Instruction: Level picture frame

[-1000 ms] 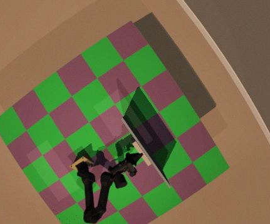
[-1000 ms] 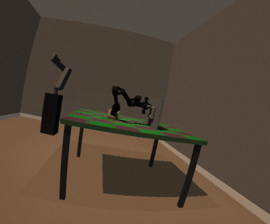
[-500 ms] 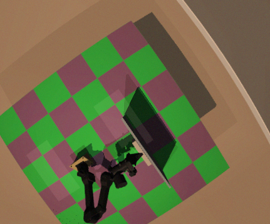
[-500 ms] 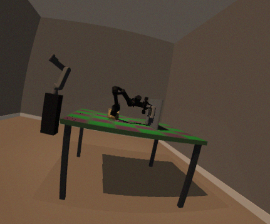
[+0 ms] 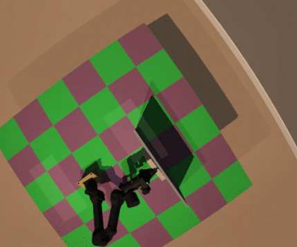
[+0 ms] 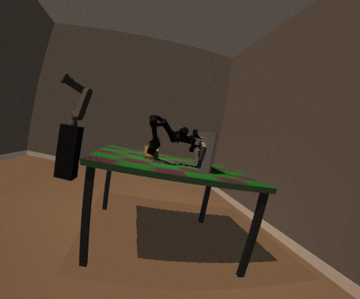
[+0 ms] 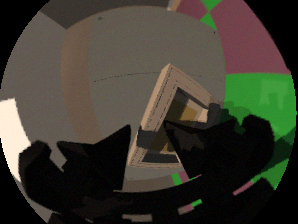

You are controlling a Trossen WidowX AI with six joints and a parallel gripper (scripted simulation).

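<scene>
The picture frame is 5 cm below my gripper tip, 2 cm to the left of it and 1 cm ahead of it. The rest, counted from my gripper tip: grey wall panel: 6 cm below, 2 cm ahead.
</scene>
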